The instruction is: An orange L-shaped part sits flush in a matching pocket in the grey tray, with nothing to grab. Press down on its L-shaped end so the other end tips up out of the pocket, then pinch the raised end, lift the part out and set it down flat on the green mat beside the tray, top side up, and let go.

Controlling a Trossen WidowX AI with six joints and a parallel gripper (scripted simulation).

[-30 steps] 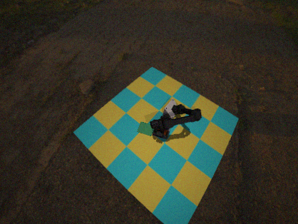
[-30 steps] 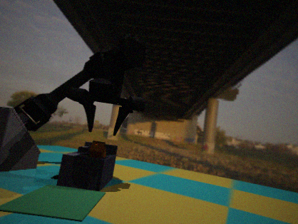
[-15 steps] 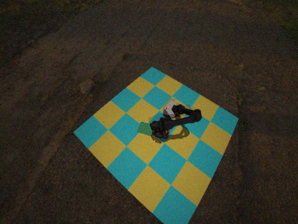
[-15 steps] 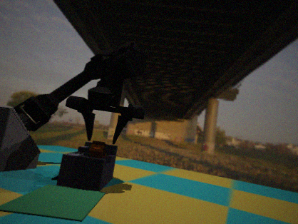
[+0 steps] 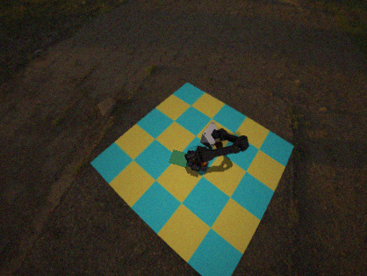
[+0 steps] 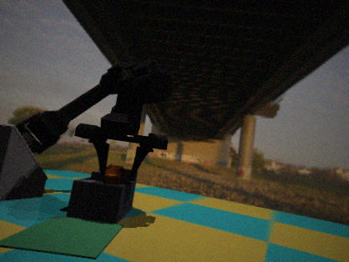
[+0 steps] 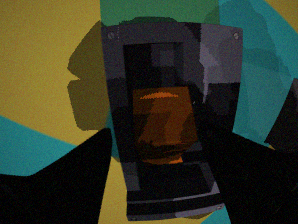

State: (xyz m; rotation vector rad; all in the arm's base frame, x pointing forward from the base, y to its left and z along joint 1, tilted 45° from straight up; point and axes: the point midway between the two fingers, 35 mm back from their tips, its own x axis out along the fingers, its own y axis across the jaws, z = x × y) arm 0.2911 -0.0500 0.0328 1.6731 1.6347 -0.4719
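The orange L-shaped part lies 3 cm behind my gripper tip, 3 cm to the left of it and 3 cm below it. The rest, counted from my gripper tip: green mat 2 cm ahead, 14 cm to the right, 9 cm below.
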